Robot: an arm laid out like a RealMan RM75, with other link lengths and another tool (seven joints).
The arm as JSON. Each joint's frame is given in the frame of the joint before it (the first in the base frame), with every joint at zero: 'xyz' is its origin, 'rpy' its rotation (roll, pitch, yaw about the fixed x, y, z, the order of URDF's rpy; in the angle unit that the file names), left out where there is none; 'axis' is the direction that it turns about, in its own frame. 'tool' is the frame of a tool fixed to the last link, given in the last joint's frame.
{
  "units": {
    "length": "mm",
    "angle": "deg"
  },
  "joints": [
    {
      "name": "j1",
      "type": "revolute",
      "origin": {
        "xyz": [
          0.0,
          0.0,
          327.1
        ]
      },
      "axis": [
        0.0,
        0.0,
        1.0
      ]
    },
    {
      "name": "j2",
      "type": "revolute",
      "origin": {
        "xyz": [
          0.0,
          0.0,
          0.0
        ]
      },
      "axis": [
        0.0,
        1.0,
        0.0
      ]
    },
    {
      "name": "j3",
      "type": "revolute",
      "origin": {
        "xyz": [
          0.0,
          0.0,
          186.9
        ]
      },
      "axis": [
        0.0,
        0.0,
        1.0
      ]
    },
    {
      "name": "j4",
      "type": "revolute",
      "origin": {
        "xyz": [
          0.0,
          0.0,
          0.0
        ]
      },
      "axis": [
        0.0,
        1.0,
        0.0
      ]
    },
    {
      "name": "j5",
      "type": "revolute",
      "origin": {
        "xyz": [
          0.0,
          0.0,
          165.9
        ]
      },
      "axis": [
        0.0,
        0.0,
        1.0
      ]
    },
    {
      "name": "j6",
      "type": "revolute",
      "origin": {
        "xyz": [
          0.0,
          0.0,
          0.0
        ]
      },
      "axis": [
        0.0,
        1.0,
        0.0
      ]
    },
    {
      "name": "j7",
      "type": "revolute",
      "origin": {
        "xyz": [
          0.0,
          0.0,
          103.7
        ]
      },
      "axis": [
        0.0,
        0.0,
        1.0
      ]
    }
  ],
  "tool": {
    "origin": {
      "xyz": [
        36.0,
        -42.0,
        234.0
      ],
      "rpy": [
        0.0,
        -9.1,
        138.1
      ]
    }
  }
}
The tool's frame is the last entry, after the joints.
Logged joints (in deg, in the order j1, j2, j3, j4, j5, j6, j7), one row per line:
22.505 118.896 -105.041 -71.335 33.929 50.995 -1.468
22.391 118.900 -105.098 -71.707 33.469 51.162 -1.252
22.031 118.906 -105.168 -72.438 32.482 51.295 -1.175
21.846 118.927 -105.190 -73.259 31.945 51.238 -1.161
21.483 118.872 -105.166 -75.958 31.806 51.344 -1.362
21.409 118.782 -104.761 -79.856 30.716 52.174 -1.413
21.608 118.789 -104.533 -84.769 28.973 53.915 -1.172
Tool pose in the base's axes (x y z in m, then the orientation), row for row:
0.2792 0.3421 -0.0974 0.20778 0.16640 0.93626 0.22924
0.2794 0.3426 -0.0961 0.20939 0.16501 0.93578 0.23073
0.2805 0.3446 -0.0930 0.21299 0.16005 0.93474 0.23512
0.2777 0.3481 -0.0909 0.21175 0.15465 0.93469 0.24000
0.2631 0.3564 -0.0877 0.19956 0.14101 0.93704 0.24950
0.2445 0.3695 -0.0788 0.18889 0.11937 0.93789 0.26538
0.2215 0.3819 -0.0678 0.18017 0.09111 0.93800 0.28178
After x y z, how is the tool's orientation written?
As a quaternion, w x y z.
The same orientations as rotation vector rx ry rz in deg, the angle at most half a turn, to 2 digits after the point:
26.54 149.33 36.56
26.30 149.13 36.77
25.46 148.67 37.40
24.61 148.76 38.20
22.59 150.11 39.97
19.23 151.12 42.76
14.75 151.85 45.62

